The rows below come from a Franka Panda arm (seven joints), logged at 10 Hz.
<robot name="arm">
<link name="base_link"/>
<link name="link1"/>
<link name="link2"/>
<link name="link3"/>
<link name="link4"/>
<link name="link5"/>
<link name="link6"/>
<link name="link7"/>
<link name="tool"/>
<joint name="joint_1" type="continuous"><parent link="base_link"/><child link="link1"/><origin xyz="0 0 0.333"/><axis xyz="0 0 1"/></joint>
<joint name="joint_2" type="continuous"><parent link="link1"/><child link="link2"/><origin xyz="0 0 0" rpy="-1.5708 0 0"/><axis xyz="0 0 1"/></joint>
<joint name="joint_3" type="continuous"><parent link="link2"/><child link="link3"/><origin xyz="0 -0.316 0" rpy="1.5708 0 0"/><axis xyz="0 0 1"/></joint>
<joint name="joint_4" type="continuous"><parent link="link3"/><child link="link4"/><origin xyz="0.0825 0 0" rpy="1.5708 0 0"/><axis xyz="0 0 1"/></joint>
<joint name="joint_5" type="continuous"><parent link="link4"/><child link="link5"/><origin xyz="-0.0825 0.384 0" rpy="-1.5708 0 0"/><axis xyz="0 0 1"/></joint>
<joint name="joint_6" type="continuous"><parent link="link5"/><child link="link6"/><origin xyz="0 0 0" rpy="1.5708 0 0"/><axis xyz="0 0 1"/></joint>
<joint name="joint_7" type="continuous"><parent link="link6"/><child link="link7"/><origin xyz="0.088 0 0" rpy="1.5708 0 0"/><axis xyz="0 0 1"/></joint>
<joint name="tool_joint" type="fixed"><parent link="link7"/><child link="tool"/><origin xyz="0 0 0.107"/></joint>
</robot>
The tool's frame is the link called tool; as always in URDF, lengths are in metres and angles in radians. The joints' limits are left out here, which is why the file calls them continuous.
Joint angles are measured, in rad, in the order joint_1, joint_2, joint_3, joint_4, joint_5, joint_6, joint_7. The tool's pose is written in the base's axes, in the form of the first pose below.
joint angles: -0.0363, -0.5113, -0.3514, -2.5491, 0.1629, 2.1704, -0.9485
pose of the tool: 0.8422 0.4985 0.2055 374.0; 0.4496 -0.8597 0.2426 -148.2; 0.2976 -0.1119 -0.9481 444.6; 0 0 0 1
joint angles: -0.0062, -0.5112, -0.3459, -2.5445, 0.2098, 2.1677, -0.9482
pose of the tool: 0.8328 0.5110 0.2130 380.2; 0.4489 -0.8485 0.2804 -133.6; 0.3240 -0.1379 -0.9360 447.5; 0 0 0 1
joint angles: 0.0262, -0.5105, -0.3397, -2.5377, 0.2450, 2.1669, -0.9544
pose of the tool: 0.8162 0.5352 0.2175 386.6; 0.4625 -0.8310 0.3090 -118.5; 0.3462 -0.1516 -0.9258 451.2; 0 0 0 1
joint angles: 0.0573, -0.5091, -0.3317, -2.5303, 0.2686, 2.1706, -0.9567
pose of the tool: 0.7988 0.5594 0.2213 392.9; 0.4796 -0.8143 0.3271 -103.5; 0.3631 -0.1552 -0.9187 455.3; 0 0 0 1
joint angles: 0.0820, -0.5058, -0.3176, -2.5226, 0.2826, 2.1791, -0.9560
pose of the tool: 0.7813 0.5821 0.2251 399.0; 0.4994 -0.7995 0.3339 -89.0; 0.3743 -0.1484 -0.9153 459.6; 0 0 0 1
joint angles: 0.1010, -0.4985, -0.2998, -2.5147, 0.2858, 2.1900, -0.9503
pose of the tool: 0.7664 0.6013 0.2260 404.9; 0.5205 -0.7875 0.3301 -75.4; 0.3765 -0.1354 -0.9165 462.5; 0 0 0 1
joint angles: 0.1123, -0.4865, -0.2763, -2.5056, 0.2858, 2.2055, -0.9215
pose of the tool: 0.7662 0.6004 0.2289 411.4; 0.5235 -0.7898 0.3196 -62.5; 0.3727 -0.1250 -0.9195 464.8; 0 0 0 1
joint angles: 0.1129, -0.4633, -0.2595, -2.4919, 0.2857, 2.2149, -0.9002
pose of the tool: 0.7735 0.5923 0.2254 418.4; 0.5199 -0.7965 0.3087 -56.4; 0.3624 -0.1216 -0.9241 463.7; 0 0 0 1
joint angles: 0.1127, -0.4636, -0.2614, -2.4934, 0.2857, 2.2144, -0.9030
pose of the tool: 0.7733 0.5930 0.2242 418.0; 0.5205 -0.7958 0.3095 -57.2; 0.3620 -0.1226 -0.9241 463.0; 0 0 0 1
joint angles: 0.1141, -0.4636, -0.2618, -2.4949, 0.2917, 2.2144, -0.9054
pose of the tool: 0.7731 0.5936 0.2236 417.8; 0.5192 -0.7947 0.3144 -56.5; 0.3643 -0.1269 -0.9226 462.3; 0 0 0 1
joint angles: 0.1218, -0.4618, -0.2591, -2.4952, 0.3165, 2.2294, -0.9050
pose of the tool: 0.7720 0.5895 0.2375 419.9; 0.5073 -0.7967 0.3285 -52.2; 0.3829 -0.1331 -0.9142 463.3; 0 0 0 1
